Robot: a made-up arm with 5 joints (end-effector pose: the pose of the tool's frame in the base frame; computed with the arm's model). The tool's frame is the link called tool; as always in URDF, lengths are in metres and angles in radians.
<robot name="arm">
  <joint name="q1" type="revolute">
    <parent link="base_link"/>
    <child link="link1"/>
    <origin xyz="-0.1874 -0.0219 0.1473" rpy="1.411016 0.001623 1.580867"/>
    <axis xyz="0 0 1"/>
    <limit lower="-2.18" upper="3.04" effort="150" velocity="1.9"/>
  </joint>
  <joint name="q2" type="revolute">
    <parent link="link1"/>
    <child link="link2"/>
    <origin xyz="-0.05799 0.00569 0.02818" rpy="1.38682 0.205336 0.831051"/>
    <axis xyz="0 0 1"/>
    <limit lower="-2" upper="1.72" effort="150" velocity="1.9"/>
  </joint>
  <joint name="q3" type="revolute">
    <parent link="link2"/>
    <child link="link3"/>
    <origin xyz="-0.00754 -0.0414 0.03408" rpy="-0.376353 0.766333 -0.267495"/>
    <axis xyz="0 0 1"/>
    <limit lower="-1.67" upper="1.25" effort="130" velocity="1.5"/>
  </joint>
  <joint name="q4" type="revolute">
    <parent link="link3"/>
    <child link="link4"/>
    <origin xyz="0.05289 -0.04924 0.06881" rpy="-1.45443 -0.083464 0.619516"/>
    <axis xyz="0 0 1"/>
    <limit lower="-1.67" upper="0.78" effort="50" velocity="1.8"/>
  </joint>
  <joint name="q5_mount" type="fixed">
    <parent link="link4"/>
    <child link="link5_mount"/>
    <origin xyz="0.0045 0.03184 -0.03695"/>
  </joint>
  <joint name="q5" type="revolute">
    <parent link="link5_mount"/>
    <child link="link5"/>
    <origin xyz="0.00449 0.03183 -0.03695" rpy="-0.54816 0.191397 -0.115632"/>
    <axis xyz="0 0 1"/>
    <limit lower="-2.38" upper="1.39" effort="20" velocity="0.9"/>
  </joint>
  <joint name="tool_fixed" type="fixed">
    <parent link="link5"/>
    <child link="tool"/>
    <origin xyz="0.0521 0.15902 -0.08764" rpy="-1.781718 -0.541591 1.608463"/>
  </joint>
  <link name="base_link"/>
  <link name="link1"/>
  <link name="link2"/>
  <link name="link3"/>
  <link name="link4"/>
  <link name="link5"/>
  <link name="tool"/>
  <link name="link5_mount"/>
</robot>
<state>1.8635 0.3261 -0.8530 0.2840 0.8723</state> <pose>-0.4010 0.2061 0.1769 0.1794 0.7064 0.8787</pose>
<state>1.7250 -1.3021 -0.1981 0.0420 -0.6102</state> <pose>-0.2814 0.1766 -0.1455 -0.9367 1.4603 -0.0493</pose>
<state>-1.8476 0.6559 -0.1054 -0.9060 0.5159</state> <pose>-0.3746 0.2087 0.0520 0.3076 -1.1816 1.3010</pose>
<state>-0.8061 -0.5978 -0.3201 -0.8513 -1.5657</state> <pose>-0.4285 -0.0607 -0.0272 -0.6451 -1.0259 1.8083</pose>
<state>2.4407 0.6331 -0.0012 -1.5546 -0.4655</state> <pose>-0.2416 -0.3484 0.0457 -2.6546 0.9836 0.4950</pose>
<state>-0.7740 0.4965 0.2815 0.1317 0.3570</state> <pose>-0.4569 0.0612 0.2633 1.4116 -2.5747 -0.0789</pose>
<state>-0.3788 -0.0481 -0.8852 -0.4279 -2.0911</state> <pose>-0.3155 0.1098 -0.0334 -0.6272 -1.5662 0.8737</pose>
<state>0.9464 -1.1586 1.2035 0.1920 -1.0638</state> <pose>-0.3053 -0.2413 0.2035 2.3145 -1.0495 0.3432</pose>
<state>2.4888 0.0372 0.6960 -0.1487 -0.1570</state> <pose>-0.2613 -0.0658 -0.1520 -1.4886 -0.2566 1.3817</pose>
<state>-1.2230 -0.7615 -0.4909 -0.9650 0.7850</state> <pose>-0.3882 -0.2679 0.2957 1.8939 0.0592 1.9620</pose>
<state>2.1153 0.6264 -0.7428 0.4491 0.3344</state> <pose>-0.4918 0.0320 0.2020 -0.0431 0.7030 1.6464</pose>
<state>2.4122 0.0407 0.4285 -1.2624 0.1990</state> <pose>-0.2933 -0.1821 -0.1144 -1.7380 0.6336 0.7140</pose>
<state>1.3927 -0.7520 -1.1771 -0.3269 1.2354</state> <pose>-0.0413 0.2147 -0.0316 -0.0135 0.3294 -0.7166</pose>
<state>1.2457 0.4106 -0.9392 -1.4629 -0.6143</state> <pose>-0.4486 0.0927 0.3471 0.9298 -1.9968 0.1620</pose>
